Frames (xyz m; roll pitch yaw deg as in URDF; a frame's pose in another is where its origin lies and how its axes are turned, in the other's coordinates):
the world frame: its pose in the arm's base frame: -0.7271 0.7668 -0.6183 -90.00 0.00 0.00
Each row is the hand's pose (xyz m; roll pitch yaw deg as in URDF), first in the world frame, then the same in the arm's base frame.
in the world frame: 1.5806 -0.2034 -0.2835 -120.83 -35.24 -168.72
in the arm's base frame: 0.8535 0.4833 -0.4149 -24.26 -9.19 144.23
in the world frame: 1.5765 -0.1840 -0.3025 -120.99 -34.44 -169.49
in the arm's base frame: 0.8494 0.4643 -0.4343 -25.00 -8.65 145.11
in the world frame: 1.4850 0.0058 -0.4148 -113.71 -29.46 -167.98
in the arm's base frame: 0.7579 0.3520 -0.6241 -17.73 -10.45 149.99
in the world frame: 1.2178 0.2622 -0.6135 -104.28 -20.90 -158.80
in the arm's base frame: 0.4907 0.1533 -0.8805 -6.40 -19.74 157.73
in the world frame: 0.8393 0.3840 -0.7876 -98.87 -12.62 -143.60
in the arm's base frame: 0.1122 -0.0208 -1.0023 0.28 -35.39 164.46
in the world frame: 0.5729 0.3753 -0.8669 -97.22 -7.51 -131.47
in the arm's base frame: -0.1542 -0.1001 -0.9936 1.19 -47.98 168.74
